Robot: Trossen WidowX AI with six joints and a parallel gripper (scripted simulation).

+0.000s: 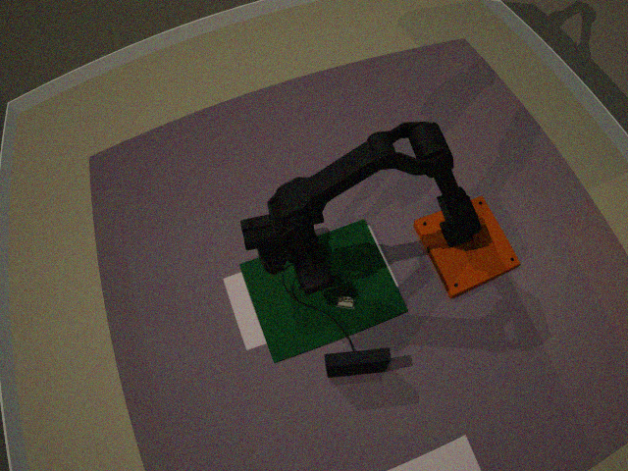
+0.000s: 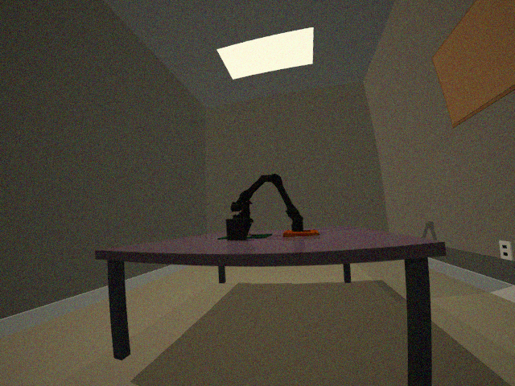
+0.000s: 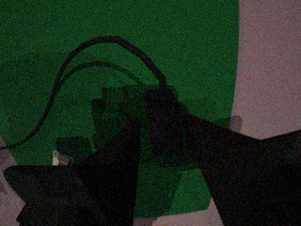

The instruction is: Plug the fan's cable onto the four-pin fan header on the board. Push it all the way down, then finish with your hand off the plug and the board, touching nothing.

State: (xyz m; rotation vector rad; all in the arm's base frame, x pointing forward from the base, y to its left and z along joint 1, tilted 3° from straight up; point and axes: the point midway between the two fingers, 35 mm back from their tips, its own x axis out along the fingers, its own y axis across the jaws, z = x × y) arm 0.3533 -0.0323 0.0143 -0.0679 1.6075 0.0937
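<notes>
My gripper tip is now 110 mm to the right of the white four-pin fan header, 60 mm past it and 20 mm above it. Round my gripper tip: black fan 240 mm to the left, 40 mm behind, 40 mm above; green board 60 mm to the left, 30 mm below, 20 mm behind; dark plug 10 mm ahead, 10 mm above.
</notes>
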